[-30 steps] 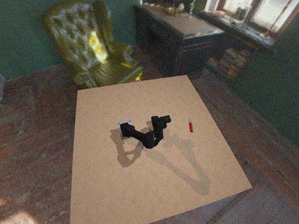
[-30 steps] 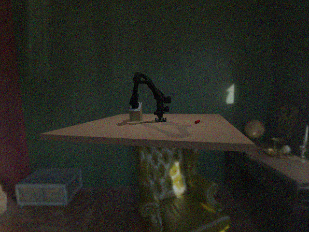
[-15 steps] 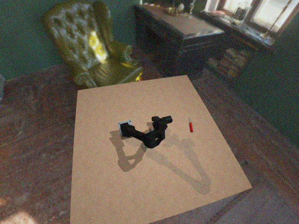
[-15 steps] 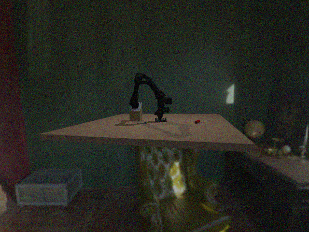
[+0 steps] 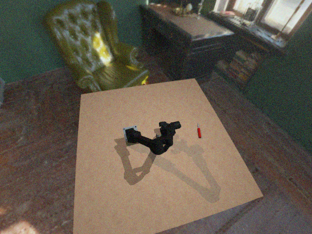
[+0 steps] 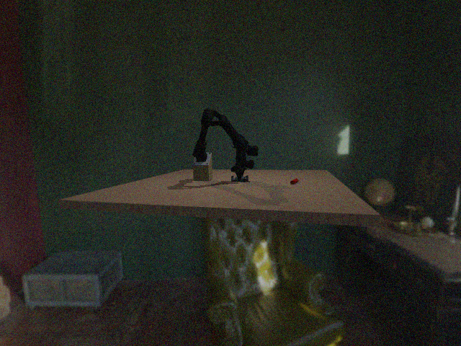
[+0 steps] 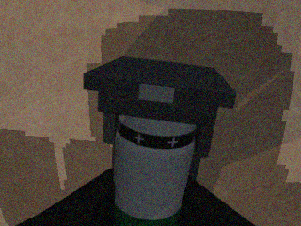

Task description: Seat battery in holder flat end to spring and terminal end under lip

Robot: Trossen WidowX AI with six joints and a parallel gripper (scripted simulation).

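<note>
Now: the battery 1 cm above my gripper tip. The rest, counted from my gripper tip: red screwdriver (34 cm ahead, 3 cm to the right).
</note>
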